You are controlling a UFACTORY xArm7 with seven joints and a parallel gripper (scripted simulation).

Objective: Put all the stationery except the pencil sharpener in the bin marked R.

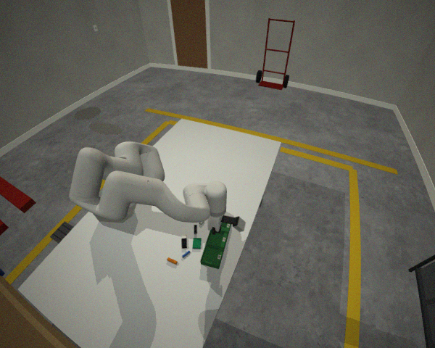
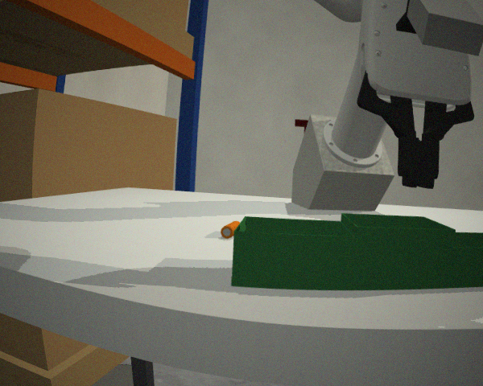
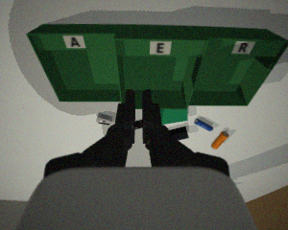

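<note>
Right now the small green block is 90 mm below my hand, 80 mm behind it and 60 mm to the right of it. Also, from my hand: grey pencil sharpener 110 mm behind, 90 mm below, 50 mm to the left; then black cylinder 120 mm behind, 90 mm below; then black block 140 mm behind, 90 mm below, 70 mm to the right.
</note>
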